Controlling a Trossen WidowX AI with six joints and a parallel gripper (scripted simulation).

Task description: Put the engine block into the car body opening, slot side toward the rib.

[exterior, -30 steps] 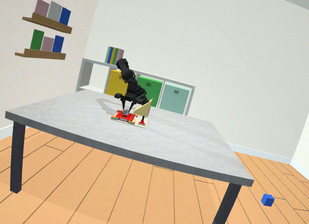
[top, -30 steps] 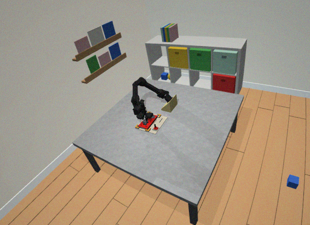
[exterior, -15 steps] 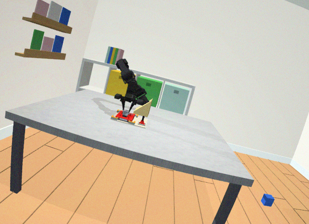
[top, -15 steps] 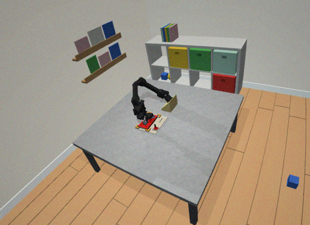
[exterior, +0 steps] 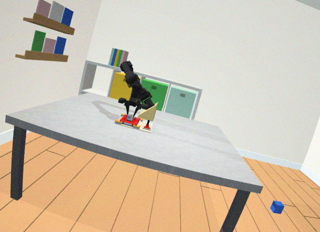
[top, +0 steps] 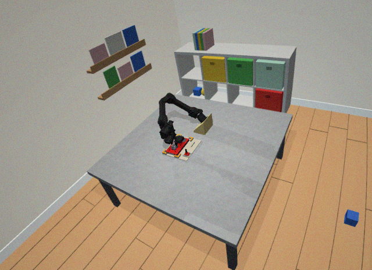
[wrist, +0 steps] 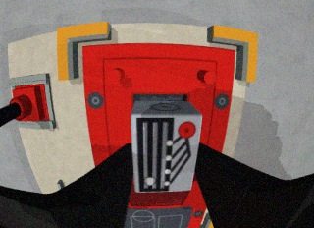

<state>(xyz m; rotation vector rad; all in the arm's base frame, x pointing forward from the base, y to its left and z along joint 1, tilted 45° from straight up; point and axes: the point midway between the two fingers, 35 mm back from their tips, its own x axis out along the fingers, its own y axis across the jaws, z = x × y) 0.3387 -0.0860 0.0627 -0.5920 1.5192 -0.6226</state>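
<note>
Now: the engine block 1 cm below my gripper tip. From my gripper tip the other things lie so: beige base plate 4 cm behind, 2 cm to the left, 4 cm below.
</note>
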